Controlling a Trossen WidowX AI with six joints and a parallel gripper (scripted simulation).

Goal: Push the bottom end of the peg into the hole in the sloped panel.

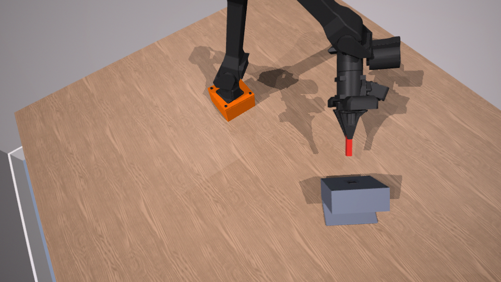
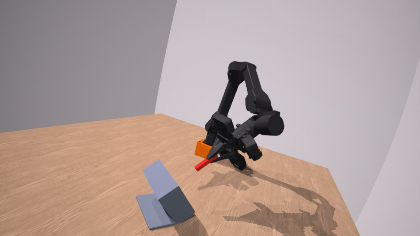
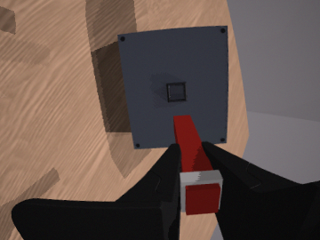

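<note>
Now: the sloped panel 9 cm ahead of my gripper tip, 8 cm below it and 6 cm to the right of it. Round my gripper tip: flat grey foot plate (14 cm below, 11 cm ahead, 8 cm to the right); red peg (1 cm to the left, 1 cm behind, 1 cm above).
</note>
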